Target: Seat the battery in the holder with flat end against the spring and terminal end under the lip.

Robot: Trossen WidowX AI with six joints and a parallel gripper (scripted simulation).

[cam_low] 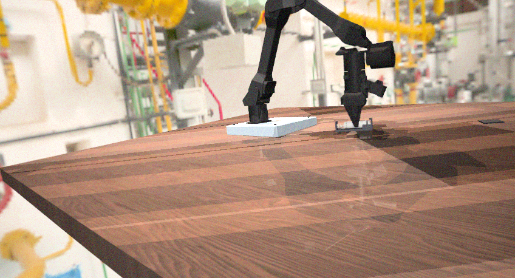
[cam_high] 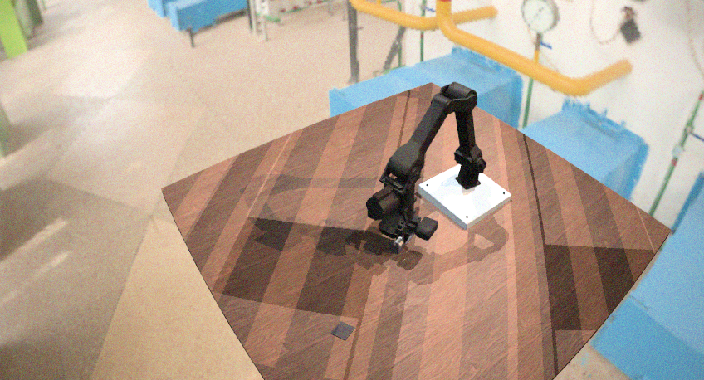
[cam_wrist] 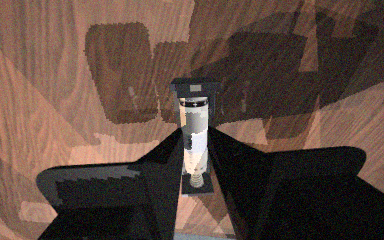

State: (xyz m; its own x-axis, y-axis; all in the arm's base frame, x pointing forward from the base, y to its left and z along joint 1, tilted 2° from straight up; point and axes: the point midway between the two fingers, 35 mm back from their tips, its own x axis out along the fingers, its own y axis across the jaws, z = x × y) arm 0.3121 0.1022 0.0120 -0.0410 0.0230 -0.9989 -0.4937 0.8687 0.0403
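Right now my gripper tip is 10 mm below the battery.
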